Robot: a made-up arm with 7 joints. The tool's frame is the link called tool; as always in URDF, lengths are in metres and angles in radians. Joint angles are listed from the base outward.
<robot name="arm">
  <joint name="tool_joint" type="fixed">
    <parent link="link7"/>
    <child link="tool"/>
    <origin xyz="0.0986 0.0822 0.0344" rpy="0 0 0"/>
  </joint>
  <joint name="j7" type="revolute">
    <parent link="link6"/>
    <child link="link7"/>
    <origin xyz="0.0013 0.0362 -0.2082" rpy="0 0 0"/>
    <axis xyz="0 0 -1"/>
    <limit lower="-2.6" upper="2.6"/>
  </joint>
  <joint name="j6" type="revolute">
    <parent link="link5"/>
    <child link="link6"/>
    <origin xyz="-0.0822 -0.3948 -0.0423" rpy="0 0 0"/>
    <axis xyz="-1 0 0"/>
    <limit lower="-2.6" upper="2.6"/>
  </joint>
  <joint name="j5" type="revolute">
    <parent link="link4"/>
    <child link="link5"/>
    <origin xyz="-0.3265 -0.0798 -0.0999" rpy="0 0 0"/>
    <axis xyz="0 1 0"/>
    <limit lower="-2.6" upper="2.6"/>
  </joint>
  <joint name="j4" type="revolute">
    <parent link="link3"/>
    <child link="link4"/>
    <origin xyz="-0.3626 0.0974 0.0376" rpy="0 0 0"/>
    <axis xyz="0 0 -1"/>
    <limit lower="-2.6" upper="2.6"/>
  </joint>
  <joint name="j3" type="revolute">
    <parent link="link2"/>
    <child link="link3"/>
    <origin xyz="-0.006 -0.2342 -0.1" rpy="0 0 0"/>
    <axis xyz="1 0 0"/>
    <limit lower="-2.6" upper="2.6"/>
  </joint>
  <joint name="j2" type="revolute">
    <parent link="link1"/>
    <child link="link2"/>
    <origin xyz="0.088 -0.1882 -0.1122" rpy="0 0 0"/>
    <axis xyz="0 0 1"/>
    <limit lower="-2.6" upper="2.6"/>
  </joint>
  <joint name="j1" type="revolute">
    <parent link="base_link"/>
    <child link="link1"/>
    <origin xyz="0 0 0.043" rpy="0 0 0"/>
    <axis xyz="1 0 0"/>
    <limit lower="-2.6" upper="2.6"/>
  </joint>
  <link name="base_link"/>
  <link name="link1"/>
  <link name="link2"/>
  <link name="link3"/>
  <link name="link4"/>
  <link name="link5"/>
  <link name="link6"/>
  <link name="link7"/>
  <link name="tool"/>
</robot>
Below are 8 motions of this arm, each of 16 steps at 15 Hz.
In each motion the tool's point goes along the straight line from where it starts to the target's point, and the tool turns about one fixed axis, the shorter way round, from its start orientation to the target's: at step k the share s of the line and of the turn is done. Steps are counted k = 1, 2, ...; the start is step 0. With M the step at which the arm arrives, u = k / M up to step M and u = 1 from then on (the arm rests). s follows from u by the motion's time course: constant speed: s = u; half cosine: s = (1 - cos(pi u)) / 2; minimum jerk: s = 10 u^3 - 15 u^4 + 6 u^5.
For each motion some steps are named. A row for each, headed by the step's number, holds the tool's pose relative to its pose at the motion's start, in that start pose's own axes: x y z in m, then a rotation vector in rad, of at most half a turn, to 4 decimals.
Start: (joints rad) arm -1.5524 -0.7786 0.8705 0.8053 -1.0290 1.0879 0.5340
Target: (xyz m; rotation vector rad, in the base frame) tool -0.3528 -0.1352 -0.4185 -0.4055 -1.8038 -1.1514
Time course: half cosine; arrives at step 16
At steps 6, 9, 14, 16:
6: -0.0793 -0.0218 0.1472 0.2696 0.2229 0.0936
9: -0.1535 -0.0422 0.2849 0.5220 0.4316 0.1813
14: -0.2472 -0.0679 0.4587 0.8403 0.6948 0.2918
16: -0.2569 -0.0705 0.4769 0.8736 0.7223 0.3034

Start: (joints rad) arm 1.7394 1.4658 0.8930 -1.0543 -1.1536 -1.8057 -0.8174
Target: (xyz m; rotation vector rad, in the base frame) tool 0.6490 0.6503 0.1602 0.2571 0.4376 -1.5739
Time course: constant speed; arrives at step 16
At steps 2, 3, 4, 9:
2: 0.0014 -0.0195 0.0686 0.0578 0.0521 -0.1612
3: 0.0021 -0.0292 0.1029 0.0867 0.0781 -0.2418
4: 0.0028 -0.0390 0.1372 0.1157 0.1041 -0.3224
9: 0.0063 -0.0876 0.3086 0.2602 0.2343 -0.7255

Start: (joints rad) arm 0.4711 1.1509 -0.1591 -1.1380 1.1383 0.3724 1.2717
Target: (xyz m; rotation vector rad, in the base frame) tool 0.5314 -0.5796 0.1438 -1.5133 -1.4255 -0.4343
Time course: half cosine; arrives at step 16
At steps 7, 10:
7: -0.0392 -0.2150 0.1859 -0.5024 0.0516 -0.2578
10: -0.0673 -0.3693 0.3193 -0.8629 0.0887 -0.4429

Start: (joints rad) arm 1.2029 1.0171 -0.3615 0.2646 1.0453 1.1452 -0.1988
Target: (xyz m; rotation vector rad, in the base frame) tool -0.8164 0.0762 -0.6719 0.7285 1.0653 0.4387
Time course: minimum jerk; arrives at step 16
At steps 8, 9, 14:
8: -0.1362 0.2216 0.5096 0.8757 0.2417 -0.1268
9: -0.1677 0.2730 0.6278 1.0789 0.2978 -0.1562
14: -0.2679 0.4361 1.0028 1.7234 0.4756 -0.2495

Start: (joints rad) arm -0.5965 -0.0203 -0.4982 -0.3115 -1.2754 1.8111 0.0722
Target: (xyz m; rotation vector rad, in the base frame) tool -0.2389 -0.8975 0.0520 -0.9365 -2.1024 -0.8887
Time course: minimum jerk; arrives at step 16
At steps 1, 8, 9, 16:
1: -0.0006 0.0003 0.0010 0.0003 0.0013 -0.0019
8: -0.1395 0.0763 0.2337 0.0632 0.2971 -0.4372
9: -0.1719 0.0940 0.2879 0.0778 0.3661 -0.5386
16: -0.2790 0.1525 0.4674 0.1263 0.5943 -0.8743

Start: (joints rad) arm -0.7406 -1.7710 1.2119 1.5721 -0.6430 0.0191 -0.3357
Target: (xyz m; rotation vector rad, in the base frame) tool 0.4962 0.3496 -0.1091 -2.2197 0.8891 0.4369
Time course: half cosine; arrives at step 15
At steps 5, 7, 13, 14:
5: -0.0480 0.0380 0.0040 0.2797 0.3174 -0.3742
7: -0.0860 0.0681 0.0071 0.5010 0.5684 -0.6702
13: -0.1838 0.1456 0.0153 1.0706 1.2146 -1.4322
14: -0.1901 0.1505 0.0158 1.1068 1.2556 -1.4806

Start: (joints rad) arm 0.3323 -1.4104 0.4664 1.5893 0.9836 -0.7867 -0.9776
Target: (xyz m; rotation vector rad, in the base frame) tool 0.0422 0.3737 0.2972 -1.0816 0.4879 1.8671
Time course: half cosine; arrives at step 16
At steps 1, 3, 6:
1: 0.0005 0.0013 0.0015 0.0022 -0.0038 -0.0099
3: 0.0044 0.0115 0.0130 0.0196 -0.0331 -0.0870
6: 0.0162 0.0420 0.0477 0.0718 -0.1214 -0.3186

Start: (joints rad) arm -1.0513 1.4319 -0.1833 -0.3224 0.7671 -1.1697 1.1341
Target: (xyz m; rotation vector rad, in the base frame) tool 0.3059 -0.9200 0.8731 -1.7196 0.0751 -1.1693
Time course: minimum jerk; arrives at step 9
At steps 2, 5, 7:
2: -0.0034 -0.0109 -0.0283 0.0147 -0.0065 -0.0715
5: -0.0268 -0.0858 -0.2233 0.1163 -0.0514 -0.5644
7: -0.0410 -0.1314 -0.3419 0.1781 -0.0787 -0.8640

